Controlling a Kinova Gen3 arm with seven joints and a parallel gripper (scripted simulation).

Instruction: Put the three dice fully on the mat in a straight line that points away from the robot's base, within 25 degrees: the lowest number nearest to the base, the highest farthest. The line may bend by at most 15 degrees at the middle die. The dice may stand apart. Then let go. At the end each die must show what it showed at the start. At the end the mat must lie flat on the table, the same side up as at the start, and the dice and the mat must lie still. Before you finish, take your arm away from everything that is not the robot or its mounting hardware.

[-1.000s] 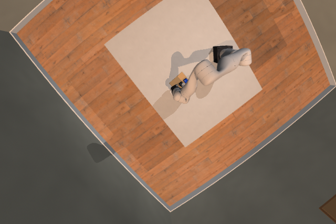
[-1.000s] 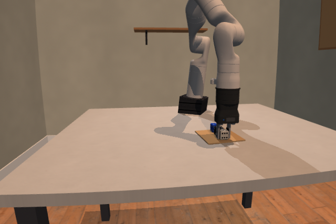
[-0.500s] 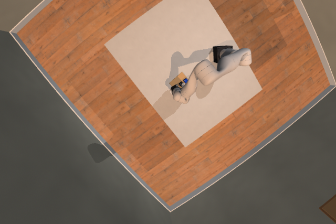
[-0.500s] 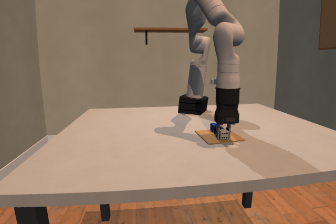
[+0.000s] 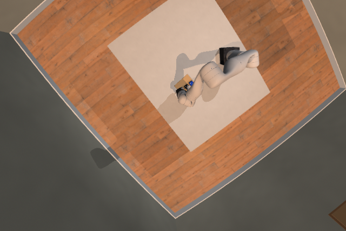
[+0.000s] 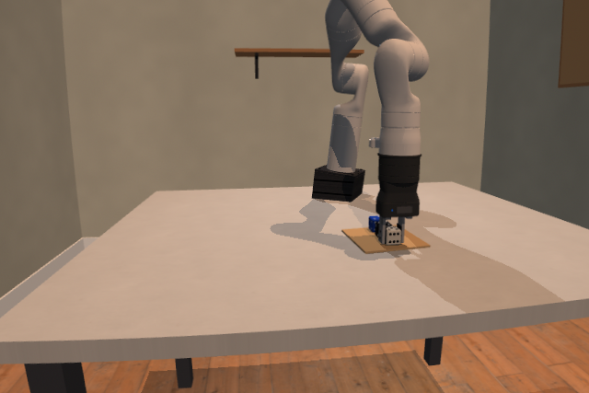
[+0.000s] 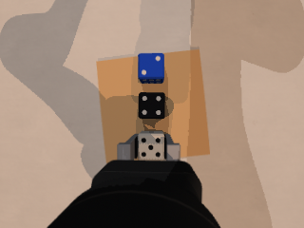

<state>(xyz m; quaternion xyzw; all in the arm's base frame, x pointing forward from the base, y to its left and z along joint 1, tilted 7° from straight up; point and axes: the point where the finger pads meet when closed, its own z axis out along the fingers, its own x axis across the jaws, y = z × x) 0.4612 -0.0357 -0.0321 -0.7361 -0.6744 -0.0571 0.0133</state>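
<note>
My hand is right at the white die. From my hand the other things lie so: mat: 5 cm behind, 3 cm below; then blue die: 9 cm behind, 1 cm to the left, 1 cm below.
</note>
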